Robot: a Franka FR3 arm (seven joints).
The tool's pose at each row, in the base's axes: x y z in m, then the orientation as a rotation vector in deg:
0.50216, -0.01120, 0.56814, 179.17, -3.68, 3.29
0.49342, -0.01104, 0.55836, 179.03, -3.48, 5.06
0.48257, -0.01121, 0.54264, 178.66, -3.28, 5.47
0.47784, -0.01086, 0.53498, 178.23, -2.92, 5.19
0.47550, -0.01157, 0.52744, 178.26, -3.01, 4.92
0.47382, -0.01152, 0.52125, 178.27, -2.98, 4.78
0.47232, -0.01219, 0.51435, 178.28, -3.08, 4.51
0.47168, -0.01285, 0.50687, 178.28, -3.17, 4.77
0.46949, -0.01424, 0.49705, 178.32, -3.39, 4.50
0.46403, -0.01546, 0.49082, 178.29, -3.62, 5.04
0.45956, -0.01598, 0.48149, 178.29, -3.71, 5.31
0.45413, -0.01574, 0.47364, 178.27, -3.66, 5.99
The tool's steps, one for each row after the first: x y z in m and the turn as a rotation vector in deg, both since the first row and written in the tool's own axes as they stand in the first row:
-0.00909, 0.00008, 0.00945, -0.08, 1.14, -0.12
-0.02050, 0.00050, 0.02477, -0.43, 1.41, -0.25
-0.02552, 0.00025, 0.03224, -0.87, 1.25, -0.48
-0.02811, 0.00096, 0.03970, -0.86, 1.08, -0.43
-0.03002, 0.00090, 0.04583, -0.85, 0.99, -0.45
-0.03174, 0.00155, 0.05268, -0.85, 0.81, -0.38
-0.03263, 0.00214, 0.06014, -0.84, 0.98, -0.33
-0.03512, 0.00349, 0.06989, -0.81, 0.81, -0.18
-0.04076, 0.00486, 0.07593, -0.82, 1.15, -0.03
-0.04554, 0.00545, 0.08510, -0.80, 1.32, 0.02
-0.05127, 0.00533, 0.09274, -0.79, 1.76, 0.00

